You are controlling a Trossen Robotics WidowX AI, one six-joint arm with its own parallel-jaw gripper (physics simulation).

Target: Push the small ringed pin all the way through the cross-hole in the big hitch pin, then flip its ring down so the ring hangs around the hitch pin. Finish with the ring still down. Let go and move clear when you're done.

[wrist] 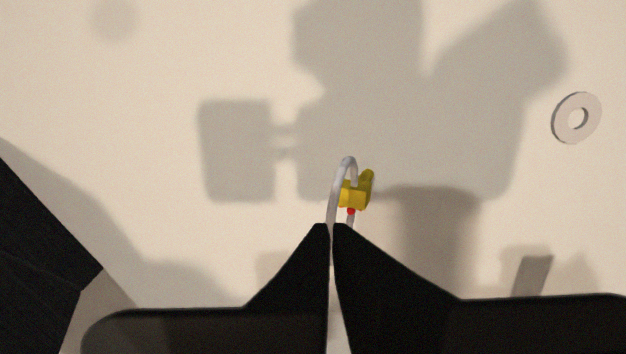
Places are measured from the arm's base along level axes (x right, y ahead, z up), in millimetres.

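Pixels of known places: gripper, fingertip midpoint: [328,234].
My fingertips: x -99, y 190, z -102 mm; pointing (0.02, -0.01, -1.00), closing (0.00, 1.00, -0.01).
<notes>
Behind a point stands the place of what it marks.
The small ringed pin [354,198] @(x -99, y 204, z -133 mm) shows in the wrist view just beyond the fingertips, as a yellow block with a short yellow stub at its upper right and a small red spot below. Its thin grey ring [338,185] @(x -117, y 193, z -106 mm) arches over the left of the block and runs down between the fingertips. My gripper [328,234] @(x -99, y 190, z -102 mm) is shut on the ring, with the block just beyond the right fingertip. The lower part of the ring is hidden by the fingers. The big hitch pin and its cross-hole cannot be made out in this view.
A flat grey washer [560,122] @(x -128, y 331, z -173 mm) lies on the pale surface at the right. A slanted grey-brown strip [533,276] shows behind the right finger. A black part [40,250] @(x -58, y 30, z -153 mm) fills the lower left. Broad arm shadows cover the middle.
</notes>
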